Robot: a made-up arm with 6 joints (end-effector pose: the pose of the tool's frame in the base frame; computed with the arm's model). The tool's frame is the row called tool.
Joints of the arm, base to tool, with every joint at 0 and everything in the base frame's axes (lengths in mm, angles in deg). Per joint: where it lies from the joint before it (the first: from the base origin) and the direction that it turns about. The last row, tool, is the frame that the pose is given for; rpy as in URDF.
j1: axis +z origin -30 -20 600
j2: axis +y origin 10 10 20
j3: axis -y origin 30 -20 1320
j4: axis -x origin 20 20 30
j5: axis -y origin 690 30 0
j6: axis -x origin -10 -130 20
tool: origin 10 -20 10 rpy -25.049 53.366 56.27
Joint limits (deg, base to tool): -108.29..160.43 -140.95..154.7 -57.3..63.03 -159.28..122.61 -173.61..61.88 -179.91..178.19
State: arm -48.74 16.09 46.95 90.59 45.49 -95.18
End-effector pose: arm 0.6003 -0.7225 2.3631 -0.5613 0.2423 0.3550 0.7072
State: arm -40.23 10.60 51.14 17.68 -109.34 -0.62
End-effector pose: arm 0.5161 -0.6227 2.4351 0.2361 0.6790 0.2982 0.6280
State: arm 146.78 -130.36 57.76 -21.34 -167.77 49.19
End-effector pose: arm 1.4604 -0.9082 -0.2676 -0.6335 -0.6210 0.4615 0.0104
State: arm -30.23 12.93 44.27 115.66 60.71 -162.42
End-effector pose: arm 0.7574 -0.4229 2.3565 -0.1675 0.1403 0.7055 0.6742
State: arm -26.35 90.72 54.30 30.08 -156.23 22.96
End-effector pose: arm 1.6679 -0.9794 0.1898 -0.6265 -0.6113 -0.3419 0.3418
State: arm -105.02 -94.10 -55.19 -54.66 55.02 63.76
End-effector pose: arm 0.1016 0.7313 0.9506 -0.2566 0.2787 -0.7846 0.4907
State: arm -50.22 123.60 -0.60 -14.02 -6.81 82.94
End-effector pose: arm 0.3682 -0.6384 -0.7532 0.1666 0.5386 0.8248 0.0439
